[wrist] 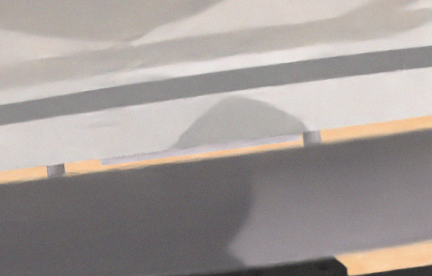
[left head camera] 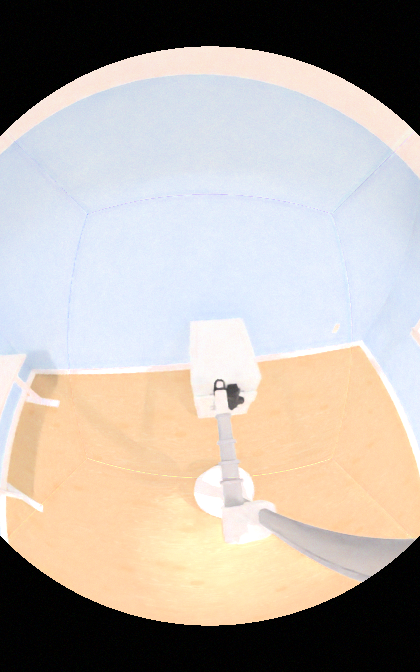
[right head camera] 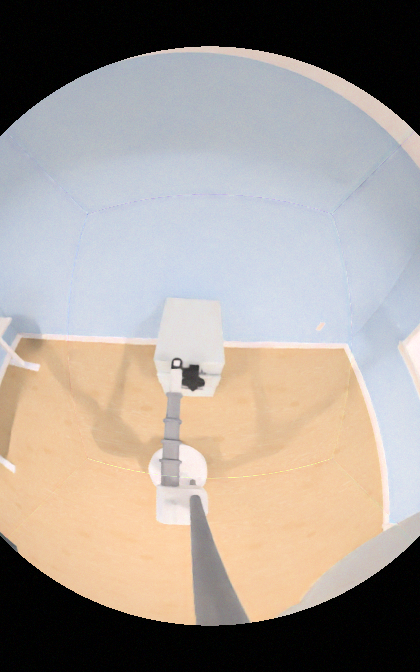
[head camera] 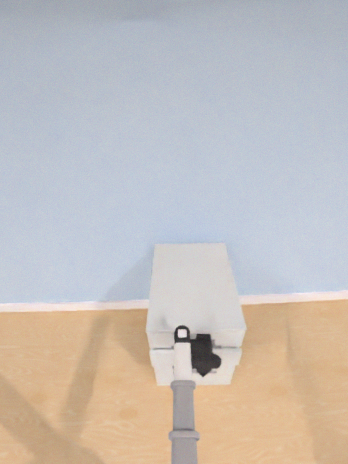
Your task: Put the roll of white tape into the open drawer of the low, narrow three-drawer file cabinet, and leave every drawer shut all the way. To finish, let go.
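Frame: origin at the robot's base, x ahead, y left, z up, level; metres.
Seen in the pictures: gripper, fingertip midpoint: (left head camera: 230,408) (head camera: 202,374).
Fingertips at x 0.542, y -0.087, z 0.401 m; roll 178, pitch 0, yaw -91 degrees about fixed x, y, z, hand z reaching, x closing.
Observation:
A point is followed by its place in that frame.
The low white file cabinet (head camera: 190,282) {z 0.617, x 0.888, y -0.046 m} (left head camera: 220,345) {z 0.617, x 0.912, y -0.055 m} (right head camera: 190,325) stands against the blue wall. Its top drawer front (head camera: 225,366) {z 0.354, x 0.604, y -0.202 m} sits close to the cabinet body, and a thin dark gap (head camera: 232,345) {z 0.482, x 0.631, y -0.225 m} (wrist: 210,82) shows between them. In the wrist view the drawer's bar handle (wrist: 196,149) {z 0.289, x 0.597, y -0.056 m} lies right under the camera. My gripper (head camera: 202,364) (left head camera: 234,395) (right head camera: 191,377) is shut and empty, and it is at the drawer front by the handle. The roll of white tape shows in no view, and the inside of the drawer is hidden.
The extended arm (head camera: 183,414) {z 0.736, x 0.305, y 0.000 m} reaches from my base (right head camera: 177,480) straight to the cabinet. The floor (head camera: 83,393) {z -0.028, x 0.602, y 0.591 m} is wood and a white baseboard (head camera: 62,306) {z 0.027, x 1.174, y 0.918 m} runs along the wall. White furniture legs (left head camera: 30,400) stand at the far left.

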